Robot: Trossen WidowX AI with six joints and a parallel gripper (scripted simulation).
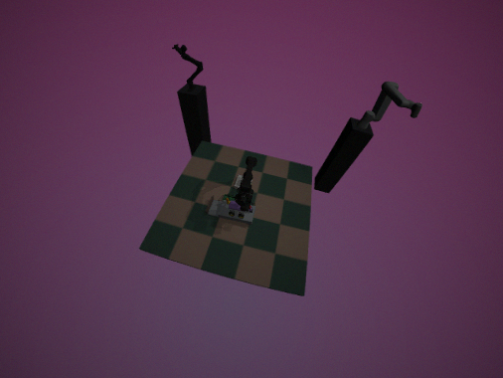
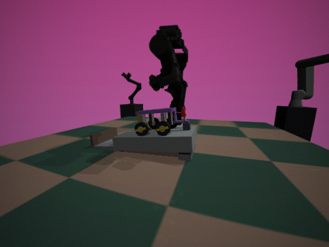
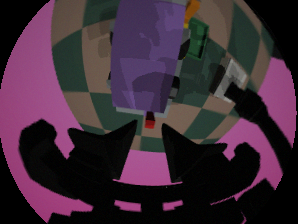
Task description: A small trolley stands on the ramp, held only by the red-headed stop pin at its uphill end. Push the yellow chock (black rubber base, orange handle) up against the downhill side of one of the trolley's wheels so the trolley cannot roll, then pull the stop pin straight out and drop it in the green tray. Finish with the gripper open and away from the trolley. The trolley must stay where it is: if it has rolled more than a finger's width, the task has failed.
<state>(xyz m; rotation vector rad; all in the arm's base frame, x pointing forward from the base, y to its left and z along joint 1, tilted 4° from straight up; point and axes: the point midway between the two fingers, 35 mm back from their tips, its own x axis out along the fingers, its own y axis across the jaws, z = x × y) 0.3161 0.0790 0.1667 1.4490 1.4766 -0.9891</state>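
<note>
Now: gripper tip 40 mm above the red-headed stop pin and 10 mm to the right of it. The rest, counted from my gripper tip: green tray 190 mm to the right, 170 mm below, 90 mm behind; then grey ramp 120 mm below, 90 mm to the right, 20 mm ahead; then trolley 80 mm to the right, 50 mm below, 20 mm ahead.
</note>
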